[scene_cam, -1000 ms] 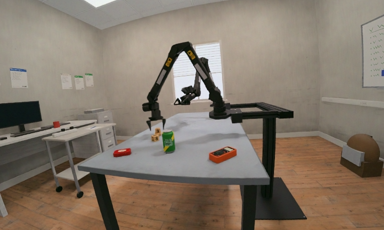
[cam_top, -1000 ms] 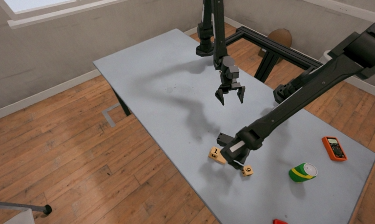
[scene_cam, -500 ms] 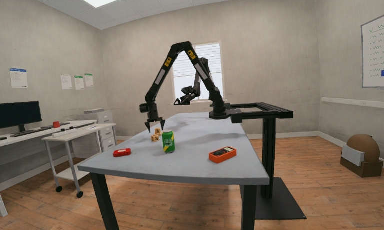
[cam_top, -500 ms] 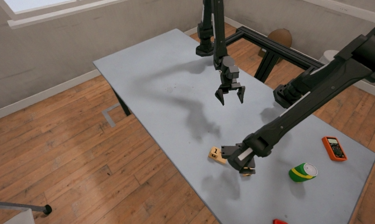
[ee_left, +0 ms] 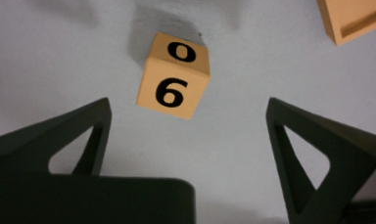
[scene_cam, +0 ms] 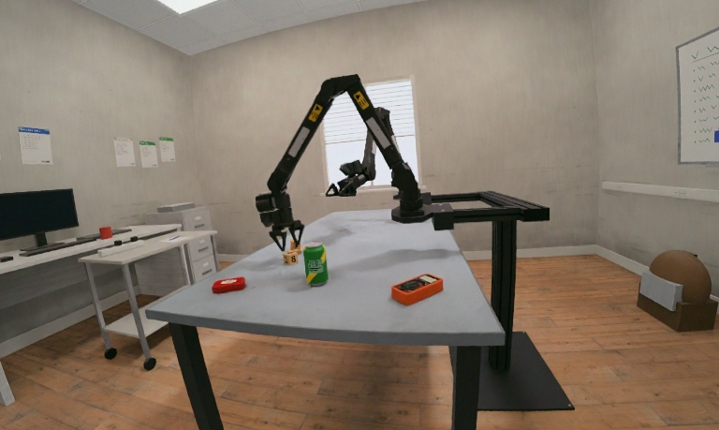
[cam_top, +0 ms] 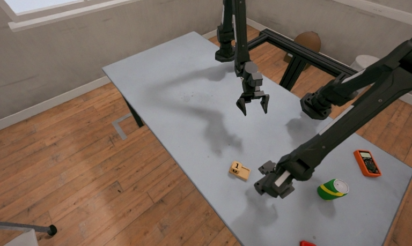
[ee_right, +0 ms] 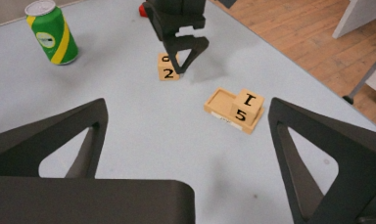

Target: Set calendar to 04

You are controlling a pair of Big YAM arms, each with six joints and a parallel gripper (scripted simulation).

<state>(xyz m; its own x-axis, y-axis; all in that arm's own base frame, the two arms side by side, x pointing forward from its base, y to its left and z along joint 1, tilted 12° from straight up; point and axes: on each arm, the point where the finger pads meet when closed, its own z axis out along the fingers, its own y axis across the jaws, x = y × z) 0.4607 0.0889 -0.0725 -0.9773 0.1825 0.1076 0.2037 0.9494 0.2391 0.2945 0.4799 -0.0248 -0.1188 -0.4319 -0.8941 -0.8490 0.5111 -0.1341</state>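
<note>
Now: left hand 40 mm short of the wooden calendar tray, 140 mm to the left of it and 50 mm above it. Round my left hand: orange multimeter: 450 mm behind, 280 mm to the left, 50 mm below; then red tin: 100 mm ahead, 260 mm to the left, 50 mm below; then green can: 160 mm behind, 200 mm to the left.
</note>
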